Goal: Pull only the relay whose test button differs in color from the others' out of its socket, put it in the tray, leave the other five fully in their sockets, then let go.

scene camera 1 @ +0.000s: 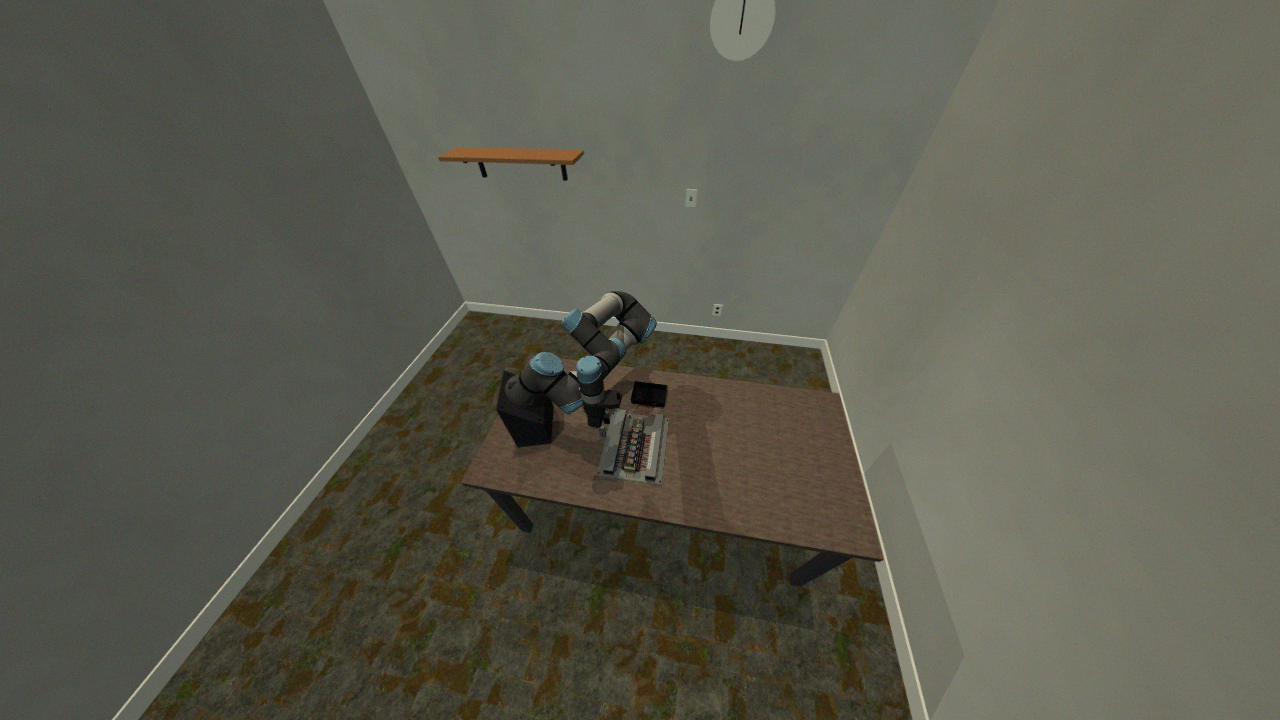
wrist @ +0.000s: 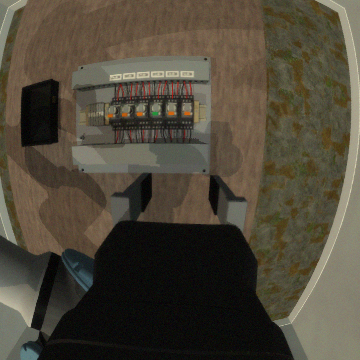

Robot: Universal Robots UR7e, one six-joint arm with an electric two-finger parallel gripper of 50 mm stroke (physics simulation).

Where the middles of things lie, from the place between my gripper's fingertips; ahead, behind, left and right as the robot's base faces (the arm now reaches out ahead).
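Scene:
With the grey panel [wrist: 200,133] in sight, I find my gripper 26 cm above it, 5 cm short of it and 12 cm to the right of it.

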